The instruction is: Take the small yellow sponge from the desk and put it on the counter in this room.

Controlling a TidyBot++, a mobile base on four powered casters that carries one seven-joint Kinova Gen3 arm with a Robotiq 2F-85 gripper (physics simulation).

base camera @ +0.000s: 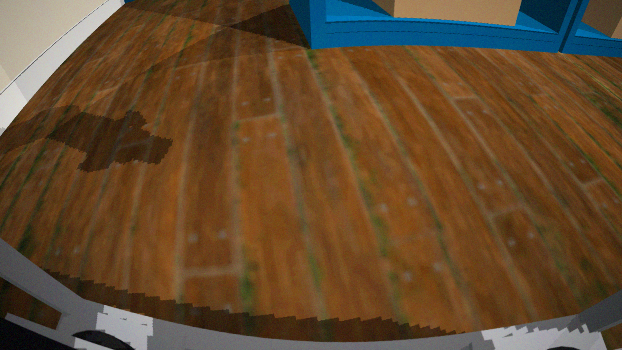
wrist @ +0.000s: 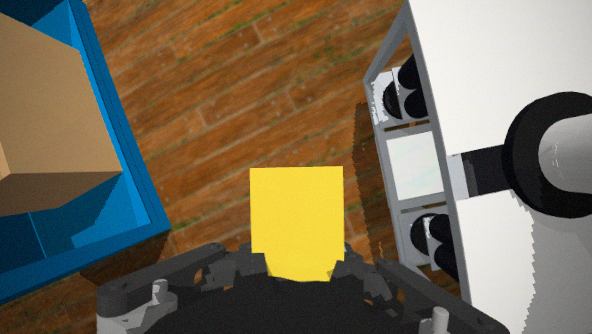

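Seen in the pictures: arm's base, origin of the base link: [wrist: 572, 154].
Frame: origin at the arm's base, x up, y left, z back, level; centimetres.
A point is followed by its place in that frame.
Note:
The small yellow sponge [wrist: 298, 215] {z -33.1, x 16.5, y -2.9 cm} is in the lower middle of the wrist view. My gripper [wrist: 301, 244] {z -34.1, x 10.8, y 0.5 cm} is shut on it, with one finger at each side, and holds it high above the wooden floor. In the base camera view the gripper and the sponge do not show; a dark shadow lies on the floor at the left. I cannot make out the desk or tell whether any surface in view is the counter.
A blue open-fronted unit [base camera: 450, 39] {z -92.3, x -37.4, y -33.2 cm} [wrist: 116, 125] {z -91.7, x -33.9, y -30.7 cm} with tan boxes [base camera: 455, 11] {z -94.6, x -29.0, y -34.2 cm} [wrist: 60, 110] {z -94.3, x -19.4, y -32.9 cm} inside stands ahead. A pale wall [base camera: 45, 25] {z -102.4, x -23.1, y 109.5 cm} with a white baseboard is at the left. My white base top [wrist: 490, 55] and grey frame [wrist: 416, 202] show at the wrist view's right.

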